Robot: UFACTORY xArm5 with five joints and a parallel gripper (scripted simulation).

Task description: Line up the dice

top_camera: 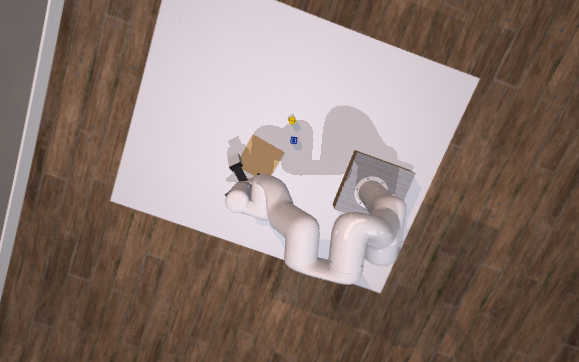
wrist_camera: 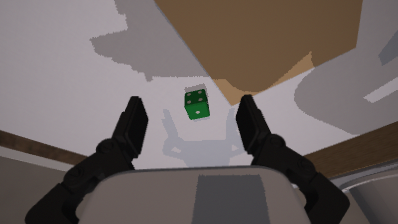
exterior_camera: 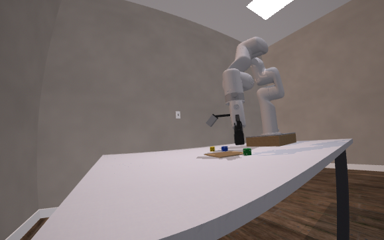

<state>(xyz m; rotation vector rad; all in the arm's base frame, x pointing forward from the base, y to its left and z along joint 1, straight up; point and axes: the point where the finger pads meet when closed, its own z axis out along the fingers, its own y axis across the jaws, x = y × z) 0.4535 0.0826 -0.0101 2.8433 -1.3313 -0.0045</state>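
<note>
The green die lies 40 mm below my hand, 20 mm to the left of it and 20 mm behind it. From my hand the other things lie so: tan mat: 90 mm to the right, 50 mm below, 20 mm behind; then blue die: 190 mm to the right, 120 mm behind, 40 mm below; then yellow die: 260 mm to the right, 100 mm behind, 40 mm below.
</note>
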